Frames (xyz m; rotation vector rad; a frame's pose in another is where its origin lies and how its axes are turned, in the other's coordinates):
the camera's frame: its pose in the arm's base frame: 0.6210 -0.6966 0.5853 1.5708 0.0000 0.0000
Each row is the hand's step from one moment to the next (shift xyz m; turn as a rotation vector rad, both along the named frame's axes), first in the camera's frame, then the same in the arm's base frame.
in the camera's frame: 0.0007 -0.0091 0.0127 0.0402 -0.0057 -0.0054
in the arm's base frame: 0.0007 -0.0127 -0.0091 0.0402 0.0054 -0.0057
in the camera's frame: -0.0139 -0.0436 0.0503 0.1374 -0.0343 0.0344
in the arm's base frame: -0.0139 -0.0503 -0.0436 0.1374 -0.0344 -0.0343
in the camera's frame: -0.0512 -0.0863 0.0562 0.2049 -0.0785 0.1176
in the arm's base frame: -0.0512 -0.0562 -0.0863 0.2049 -0.1176 -0.0785
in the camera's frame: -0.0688 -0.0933 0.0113 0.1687 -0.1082 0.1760
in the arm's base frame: -0.0688 -0.0113 -0.0933 0.1687 -0.1760 -0.1082
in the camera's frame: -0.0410 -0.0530 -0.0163 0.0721 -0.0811 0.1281
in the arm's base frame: -0.0410 0.0163 -0.0530 0.0721 -0.1281 -0.0811
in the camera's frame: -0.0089 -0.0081 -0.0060 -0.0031 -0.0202 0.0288
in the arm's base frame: -0.0089 0.0060 -0.0081 -0.0031 -0.0288 -0.0202
